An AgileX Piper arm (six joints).
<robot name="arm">
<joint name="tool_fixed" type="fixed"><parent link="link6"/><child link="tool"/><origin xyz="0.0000 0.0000 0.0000" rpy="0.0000 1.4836 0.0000"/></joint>
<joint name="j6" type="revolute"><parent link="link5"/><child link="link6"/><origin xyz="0.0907 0.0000 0.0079" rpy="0.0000 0.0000 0.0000"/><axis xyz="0.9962 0 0.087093"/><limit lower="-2.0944" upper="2.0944"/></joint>
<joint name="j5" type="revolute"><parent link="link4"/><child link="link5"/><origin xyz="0.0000 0.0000 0.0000" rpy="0.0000 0.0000 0.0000"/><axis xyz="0 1 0"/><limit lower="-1.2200" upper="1.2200"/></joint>
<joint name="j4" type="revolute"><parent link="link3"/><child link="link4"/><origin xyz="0.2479 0.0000 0.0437" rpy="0.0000 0.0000 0.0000"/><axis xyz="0.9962 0 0.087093"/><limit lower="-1.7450" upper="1.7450"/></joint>
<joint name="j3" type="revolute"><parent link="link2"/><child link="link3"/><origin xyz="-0.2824 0.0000 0.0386" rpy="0.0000 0.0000 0.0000"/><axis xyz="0 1 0"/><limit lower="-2.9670" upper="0.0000"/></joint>
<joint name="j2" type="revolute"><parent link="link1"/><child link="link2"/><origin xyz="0.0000 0.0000 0.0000" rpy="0.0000 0.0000 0.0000"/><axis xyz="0 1 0"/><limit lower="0.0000" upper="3.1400"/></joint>
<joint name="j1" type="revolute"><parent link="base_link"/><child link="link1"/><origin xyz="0.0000 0.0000 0.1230" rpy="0.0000 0.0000 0.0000"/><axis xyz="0 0 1"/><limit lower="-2.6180" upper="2.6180"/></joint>
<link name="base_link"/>
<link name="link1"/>
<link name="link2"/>
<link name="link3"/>
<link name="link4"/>
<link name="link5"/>
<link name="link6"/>
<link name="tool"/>
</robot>
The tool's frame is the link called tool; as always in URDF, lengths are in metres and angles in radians.
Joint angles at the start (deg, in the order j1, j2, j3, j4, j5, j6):
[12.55 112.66 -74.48 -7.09 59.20 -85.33]
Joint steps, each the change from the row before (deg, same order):
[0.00 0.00 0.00 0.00 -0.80 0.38]
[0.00 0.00 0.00 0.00 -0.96 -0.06]
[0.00 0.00 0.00 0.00 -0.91 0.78]
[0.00 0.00 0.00 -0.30 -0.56 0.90]
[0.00 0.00 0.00 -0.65 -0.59 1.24]
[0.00 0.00 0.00 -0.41 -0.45 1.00]
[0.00 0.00 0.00 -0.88 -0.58 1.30]
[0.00 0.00 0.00 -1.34 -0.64 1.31]
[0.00 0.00 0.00 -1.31 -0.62 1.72]
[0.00 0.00 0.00 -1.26 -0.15 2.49]
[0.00 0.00 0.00 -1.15 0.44 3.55]
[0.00 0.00 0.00 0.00 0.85 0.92]
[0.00 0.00 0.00 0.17 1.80 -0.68]
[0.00 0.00 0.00 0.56 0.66 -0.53]
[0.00 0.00 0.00 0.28 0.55 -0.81]
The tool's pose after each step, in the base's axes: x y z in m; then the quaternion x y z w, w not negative. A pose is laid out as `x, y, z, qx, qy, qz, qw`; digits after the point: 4 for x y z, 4 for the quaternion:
0.3575, 0.0698, 0.1593, 0.7722, -0.6331, 0.0340, 0.0420
0.3589, 0.0702, 0.1593, 0.7728, -0.6324, 0.0387, 0.0351
0.3603, 0.0706, 0.1593, 0.7688, -0.6374, 0.0433, 0.0282
0.3613, 0.0705, 0.1593, 0.7648, -0.6420, 0.0480, 0.0251
0.3624, 0.0699, 0.1594, 0.7598, -0.6474, 0.0549, 0.0229
0.3633, 0.0696, 0.1595, 0.7554, -0.6522, 0.0596, 0.0208
0.3645, 0.0688, 0.1597, 0.7507, -0.6569, 0.0677, 0.0193
0.3660, 0.0675, 0.1600, 0.7472, -0.6596, 0.0788, 0.0189
0.3674, 0.0663, 0.1603, 0.7413, -0.6650, 0.0896, 0.0180
0.3682, 0.0649, 0.1606, 0.7304, -0.6756, 0.0982, 0.0195
0.3680, 0.0633, 0.1609, 0.7124, -0.6936, 0.1042, 0.0239
0.3668, 0.0628, 0.1608, 0.7064, -0.6999, 0.1014, 0.0298
0.3640, 0.0620, 0.1607, 0.7090, -0.6976, 0.0935, 0.0440
0.3628, 0.0623, 0.1606, 0.7102, -0.6970, 0.0873, 0.0476
0.3618, 0.0624, 0.1605, 0.7139, -0.6934, 0.0831, 0.0515

